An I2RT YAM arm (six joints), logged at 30 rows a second.
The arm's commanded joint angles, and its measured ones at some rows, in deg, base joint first. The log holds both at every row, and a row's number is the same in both.
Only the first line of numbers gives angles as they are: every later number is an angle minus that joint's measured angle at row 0.
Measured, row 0:
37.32, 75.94, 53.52, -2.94, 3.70, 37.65
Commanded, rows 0 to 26:
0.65, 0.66, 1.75, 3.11, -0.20, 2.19
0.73, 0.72, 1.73, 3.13, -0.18, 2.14
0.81, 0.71, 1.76, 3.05, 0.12, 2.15
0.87, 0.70, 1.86, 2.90, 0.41, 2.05
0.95, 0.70, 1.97, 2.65, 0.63, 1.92
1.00, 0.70, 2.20, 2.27, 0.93, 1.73
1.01, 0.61, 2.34, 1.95, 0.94, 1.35
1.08, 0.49, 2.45, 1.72, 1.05, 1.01
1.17, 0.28, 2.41, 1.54, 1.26, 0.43
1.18, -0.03, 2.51, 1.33, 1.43, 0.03
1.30, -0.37, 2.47, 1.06, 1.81, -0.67
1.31, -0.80, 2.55, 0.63, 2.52, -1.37
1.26, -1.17, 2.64, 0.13, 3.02, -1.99
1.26, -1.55, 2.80, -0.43, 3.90, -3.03
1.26, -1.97, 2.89, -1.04, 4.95, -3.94
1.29, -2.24, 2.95, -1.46, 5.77, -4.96
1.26, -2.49, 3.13, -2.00, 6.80, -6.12
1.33, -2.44, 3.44, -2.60, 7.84, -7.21
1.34, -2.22, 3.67, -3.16, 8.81, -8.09
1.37, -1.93, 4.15, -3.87, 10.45, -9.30
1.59, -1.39, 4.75, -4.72, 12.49, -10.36
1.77, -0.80, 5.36, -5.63, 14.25, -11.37
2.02, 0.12, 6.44, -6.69, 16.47, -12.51
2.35, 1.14, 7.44, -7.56, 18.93, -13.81
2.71, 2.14, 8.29, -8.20, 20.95, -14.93
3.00, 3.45, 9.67, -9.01, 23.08, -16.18
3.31, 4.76, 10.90, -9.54, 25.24, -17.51
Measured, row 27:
2.36, 2.45, 6.20, -10.05, 16.03, -12.35
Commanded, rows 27 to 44:
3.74, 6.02, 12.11, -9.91, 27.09, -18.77
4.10, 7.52, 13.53, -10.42, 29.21, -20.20
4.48, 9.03, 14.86, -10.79, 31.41, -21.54
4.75, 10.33, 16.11, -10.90, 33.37, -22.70
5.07, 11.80, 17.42, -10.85, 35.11, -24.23
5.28, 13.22, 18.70, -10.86, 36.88, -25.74
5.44, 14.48, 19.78, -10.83, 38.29, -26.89
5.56, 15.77, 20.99, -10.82, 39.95, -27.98
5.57, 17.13, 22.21, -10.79, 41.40, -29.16
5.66, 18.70, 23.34, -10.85, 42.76, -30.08
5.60, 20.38, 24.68, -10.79, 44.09, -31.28
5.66, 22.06, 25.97, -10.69, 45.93, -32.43
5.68, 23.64, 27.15, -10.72, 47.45, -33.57
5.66, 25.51, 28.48, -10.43, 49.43, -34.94
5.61, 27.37, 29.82, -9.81, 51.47, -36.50
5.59, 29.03, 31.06, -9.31, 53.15, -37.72
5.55, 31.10, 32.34, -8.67, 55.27, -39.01
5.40, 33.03, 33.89, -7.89, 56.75, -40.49
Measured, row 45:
5.46, 29.75, 29.50, -12.44, 47.11, -34.82
